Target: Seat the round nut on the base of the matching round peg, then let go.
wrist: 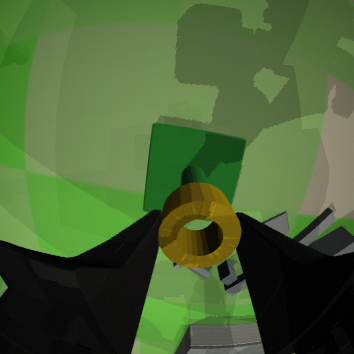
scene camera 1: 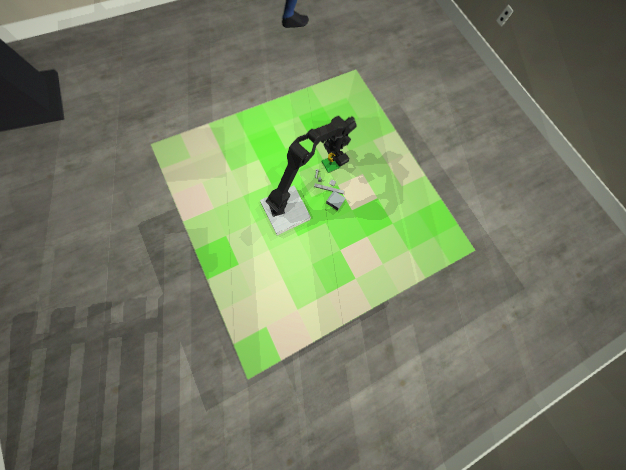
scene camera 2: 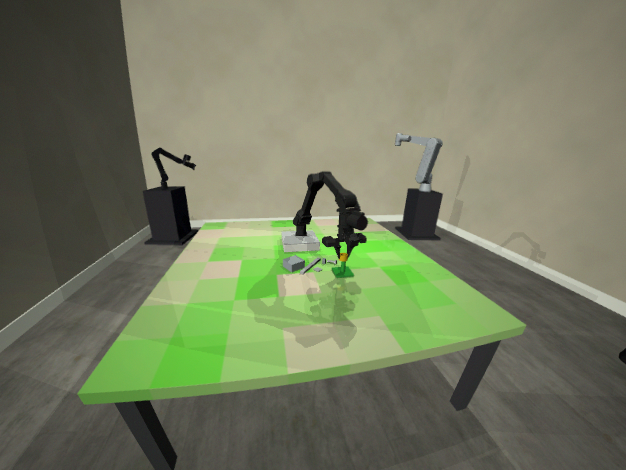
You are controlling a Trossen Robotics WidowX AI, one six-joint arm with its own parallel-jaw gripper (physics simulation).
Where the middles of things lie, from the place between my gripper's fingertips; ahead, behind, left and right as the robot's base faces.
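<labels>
Position of the round nut (wrist: 204, 247): right at my hand.
</labels>
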